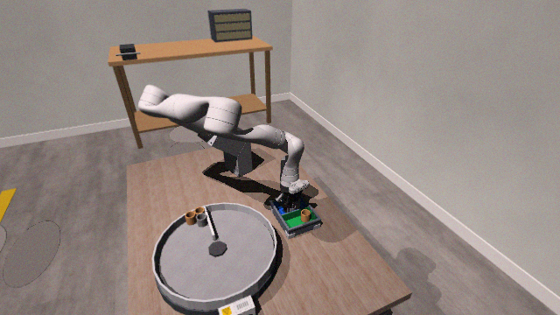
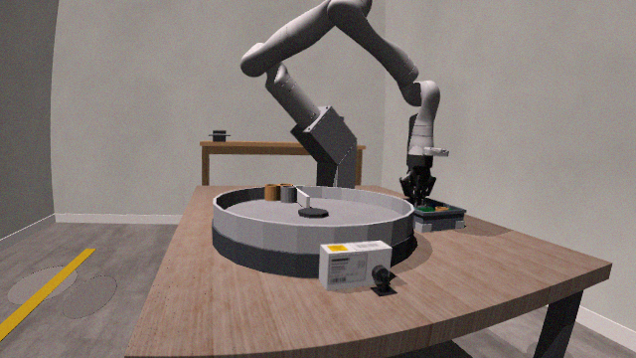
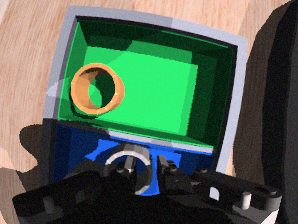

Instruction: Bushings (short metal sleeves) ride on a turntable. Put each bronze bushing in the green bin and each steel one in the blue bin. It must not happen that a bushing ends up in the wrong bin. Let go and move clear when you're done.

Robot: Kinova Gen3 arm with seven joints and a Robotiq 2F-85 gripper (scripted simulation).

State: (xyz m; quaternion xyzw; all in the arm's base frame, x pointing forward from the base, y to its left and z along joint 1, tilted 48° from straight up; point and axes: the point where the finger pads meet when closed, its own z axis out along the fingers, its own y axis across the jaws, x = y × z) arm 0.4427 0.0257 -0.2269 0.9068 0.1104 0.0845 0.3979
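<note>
My hand is 3 cm short of the tray, 2 cm above it and 1 cm to the right of it. The rest, counted from my hand: turntable 34 cm to the right, 7 cm ahead, 1 cm above.
</note>
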